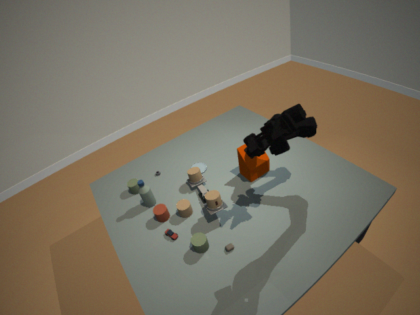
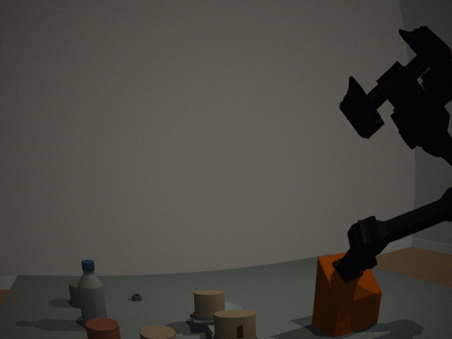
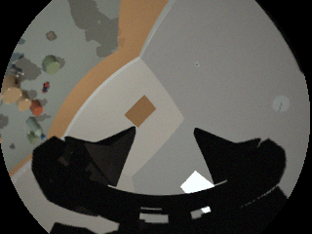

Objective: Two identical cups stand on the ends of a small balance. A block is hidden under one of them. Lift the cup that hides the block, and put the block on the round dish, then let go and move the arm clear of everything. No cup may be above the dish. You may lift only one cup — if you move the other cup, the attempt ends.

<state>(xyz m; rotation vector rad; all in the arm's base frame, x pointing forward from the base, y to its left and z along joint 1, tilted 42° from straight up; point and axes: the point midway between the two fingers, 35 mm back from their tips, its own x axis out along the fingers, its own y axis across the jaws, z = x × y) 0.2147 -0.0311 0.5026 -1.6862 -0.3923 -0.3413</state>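
Right now my gripper tip is 50 cm to the left of the grey block, 48 cm above it and 2 cm past it. Also, from my gripper tip: toy car (50 cm below, 32 cm to the right, 28 cm ahead); balance (48 cm below, 37 cm to the right, 2 cm ahead); small stone (51 cm below, 14 cm ahead, 7 cm to the right).
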